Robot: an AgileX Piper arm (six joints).
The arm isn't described. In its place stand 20 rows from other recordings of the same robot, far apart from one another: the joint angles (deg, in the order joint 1, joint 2, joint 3, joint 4, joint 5, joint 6), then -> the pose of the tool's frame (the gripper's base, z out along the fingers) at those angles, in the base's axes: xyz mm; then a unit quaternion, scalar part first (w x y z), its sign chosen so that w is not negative.
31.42, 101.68, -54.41, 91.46, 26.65, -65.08 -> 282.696 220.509 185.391 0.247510 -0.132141 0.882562 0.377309
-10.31, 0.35, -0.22, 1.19, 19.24, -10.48 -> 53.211 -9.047 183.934 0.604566 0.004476 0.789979 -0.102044
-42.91, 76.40, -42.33, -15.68, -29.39, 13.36 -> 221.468 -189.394 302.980 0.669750 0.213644 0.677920 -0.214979
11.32, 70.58, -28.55, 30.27, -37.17, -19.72 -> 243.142 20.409 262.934 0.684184 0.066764 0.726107 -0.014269
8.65, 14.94, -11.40, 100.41, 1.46, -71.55 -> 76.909 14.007 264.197 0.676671 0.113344 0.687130 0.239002
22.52, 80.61, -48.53, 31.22, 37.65, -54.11 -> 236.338 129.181 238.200 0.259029 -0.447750 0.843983 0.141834
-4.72, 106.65, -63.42, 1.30, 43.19, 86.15 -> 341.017 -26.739 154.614 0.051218 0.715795 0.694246 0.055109
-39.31, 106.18, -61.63, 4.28, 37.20, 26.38 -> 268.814 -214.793 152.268 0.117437 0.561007 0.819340 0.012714
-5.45, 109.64, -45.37, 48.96, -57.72, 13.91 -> 339.480 -90.682 155.710 0.640163 0.506861 0.575171 -0.049628
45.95, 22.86, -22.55, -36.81, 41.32, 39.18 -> 77.981 28.833 268.328 0.511840 -0.168111 0.839337 0.072604
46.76, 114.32, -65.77, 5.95, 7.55, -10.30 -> 276.922 296.289 136.818 0.308446 -0.409132 0.849409 0.126397
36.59, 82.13, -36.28, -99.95, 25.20, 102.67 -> 239.768 130.472 211.839 0.480200 -0.168482 0.860074 -0.035980
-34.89, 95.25, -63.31, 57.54, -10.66, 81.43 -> 304.887 -229.929 274.196 0.399077 0.823641 0.003130 0.402918
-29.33, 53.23, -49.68, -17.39, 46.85, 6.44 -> 143.560 -103.421 338.874 0.339576 0.229666 0.886916 -0.212888
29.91, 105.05, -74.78, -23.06, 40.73, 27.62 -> 346.002 172.209 219.668 0.255094 -0.140175 0.955805 -0.041414
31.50, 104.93, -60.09, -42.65, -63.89, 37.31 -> 300.138 248.855 262.631 0.620182 -0.334889 0.524679 0.477426
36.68, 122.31, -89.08, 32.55, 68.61, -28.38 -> 301.863 281.683 163.158 0.075553 0.416120 -0.871122 -0.249565
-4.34, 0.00, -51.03, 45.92, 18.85, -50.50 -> -93.553 28.282 441.836 0.910097 -0.113337 0.396920 -0.036515
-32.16, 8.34, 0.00, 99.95, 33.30, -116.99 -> 72.097 12.797 213.674 0.715943 -0.104743 0.682679 -0.101998
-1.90, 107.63, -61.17, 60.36, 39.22, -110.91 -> 360.246 38.087 162.879 0.329091 -0.491080 0.795296 0.134326
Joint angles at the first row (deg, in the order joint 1, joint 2, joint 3, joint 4, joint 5, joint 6):
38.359 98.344 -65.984 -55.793 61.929 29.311
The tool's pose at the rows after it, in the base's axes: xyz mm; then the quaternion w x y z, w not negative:
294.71 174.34 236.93 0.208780 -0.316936 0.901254 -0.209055
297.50 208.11 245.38 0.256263 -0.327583 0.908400 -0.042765
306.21 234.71 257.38 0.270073 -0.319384 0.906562 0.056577
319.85 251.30 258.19 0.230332 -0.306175 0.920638 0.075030
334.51 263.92 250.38 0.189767 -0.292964 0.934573 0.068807
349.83 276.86 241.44 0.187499 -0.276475 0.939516 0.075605
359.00 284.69 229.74 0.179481 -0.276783 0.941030 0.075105
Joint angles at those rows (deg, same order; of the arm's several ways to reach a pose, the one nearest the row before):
38.358 98.455 -68.806 -38.108 55.317 19.084
38.359 98.719 -72.046 -20.204 43.013 10.458
38.359 101.239 -77.925 -5.871 39.994 2.973
38.358 106.294 -86.055 -1.239 46.739 2.191
38.359 111.883 -93.493 -0.505 53.320 3.768
38.359 116.513 -98.866 0.000 54.022 5.563
38.359 119.875 -101.924 0.346 54.609 5.434

